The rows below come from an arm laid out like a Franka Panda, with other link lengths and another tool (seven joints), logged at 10 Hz.
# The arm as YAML. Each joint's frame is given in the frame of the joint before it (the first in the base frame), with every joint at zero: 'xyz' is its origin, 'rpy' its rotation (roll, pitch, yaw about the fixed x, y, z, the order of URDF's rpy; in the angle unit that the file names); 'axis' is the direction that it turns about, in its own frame. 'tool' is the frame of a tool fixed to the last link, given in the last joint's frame.
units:
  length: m
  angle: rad
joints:
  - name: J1
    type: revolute
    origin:
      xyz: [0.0, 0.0, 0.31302]
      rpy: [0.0, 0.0, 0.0]
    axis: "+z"
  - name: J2
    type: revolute
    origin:
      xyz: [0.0, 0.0, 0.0]
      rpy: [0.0, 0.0, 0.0]
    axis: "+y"
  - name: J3
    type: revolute
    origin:
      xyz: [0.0, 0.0, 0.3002]
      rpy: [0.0, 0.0, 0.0]
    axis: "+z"
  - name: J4
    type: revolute
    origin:
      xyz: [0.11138, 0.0, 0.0]
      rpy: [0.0, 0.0, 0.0]
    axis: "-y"
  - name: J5
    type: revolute
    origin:
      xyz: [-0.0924, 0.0, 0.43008]
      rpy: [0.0, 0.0, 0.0]
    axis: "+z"
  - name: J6
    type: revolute
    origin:
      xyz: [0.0, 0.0, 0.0]
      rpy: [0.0, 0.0, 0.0]
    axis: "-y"
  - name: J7
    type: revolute
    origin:
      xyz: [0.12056, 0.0, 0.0]
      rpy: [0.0, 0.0, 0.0]
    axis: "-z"
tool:
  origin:
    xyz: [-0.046, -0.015, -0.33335]
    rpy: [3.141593, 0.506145, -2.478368]
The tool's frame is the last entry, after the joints.
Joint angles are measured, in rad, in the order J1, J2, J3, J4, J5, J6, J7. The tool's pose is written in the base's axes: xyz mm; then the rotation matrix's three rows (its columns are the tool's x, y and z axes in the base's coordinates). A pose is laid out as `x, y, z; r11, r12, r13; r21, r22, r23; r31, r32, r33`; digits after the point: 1 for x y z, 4 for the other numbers.
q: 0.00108 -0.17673 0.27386 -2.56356 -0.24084 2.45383 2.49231
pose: 560.4, 158.5, 46.7; -0.0997, 0.9753, 0.1973; 0.7604, 0.2026, -0.6171; -0.6418, 0.0885, -0.7617
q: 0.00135 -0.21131 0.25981 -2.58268 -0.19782 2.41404 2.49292
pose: 548.9, 146.6, 50.4; -0.0743, 0.9867, 0.1443; 0.7719, 0.1486, -0.6182; -0.6314, 0.0654, -0.7727
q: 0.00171 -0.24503 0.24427 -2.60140 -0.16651 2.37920 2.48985
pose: 538.3, 135.0, 54.5; -0.0552, 0.9932, 0.1024; 0.7793, 0.1070, -0.6175; -0.6243, 0.0457, -0.7799
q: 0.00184 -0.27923 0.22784 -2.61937 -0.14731 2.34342 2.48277
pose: 527.6, 122.6, 59.0; -0.0446, 0.9966, 0.0686; 0.7816, 0.0776, -0.6189; -0.6221, 0.0260, -0.7825
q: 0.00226 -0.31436 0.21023 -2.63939 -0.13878 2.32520 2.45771
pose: 520.3, 111.5, 65.1; -0.0472, 0.9969, 0.0624; 0.7822, 0.0757, -0.6185; -0.6213, 0.0196, -0.7833
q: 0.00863 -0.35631 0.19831 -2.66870 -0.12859 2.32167 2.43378
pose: 512.7, 107.1, 71.5; -0.0512, 0.9961, 0.0721; 0.7841, 0.0848, -0.6148; -0.6185, 0.0250, -0.7854
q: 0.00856 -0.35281 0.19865 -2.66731 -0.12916 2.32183 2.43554
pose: 512.7, 107.3, 70.4; -0.0515, 0.9962, 0.0702; 0.7841, 0.0838, -0.6150; -0.6185, 0.0233, -0.7854
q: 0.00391 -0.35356 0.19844 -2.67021 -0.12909 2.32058 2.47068
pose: 513.1, 103.9, 69.3; -0.0187, 0.9987, 0.0473; 0.7857, 0.0440, -0.6170; -0.6183, 0.0256, -0.7855
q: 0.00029 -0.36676 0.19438 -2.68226 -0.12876 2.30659 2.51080
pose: 507.8, 96.6, 68.1; 0.0174, 0.9998, 0.0119; 0.7838, -0.0063, -0.6210; -0.6208, 0.0201, -0.7837
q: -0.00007 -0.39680 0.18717 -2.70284 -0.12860 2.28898 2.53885
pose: 500.2, 88.5, 70.5; 0.0466, 0.9988, -0.0143; 0.7794, -0.0453, -0.6249; -0.6248, 0.0179, -0.7806
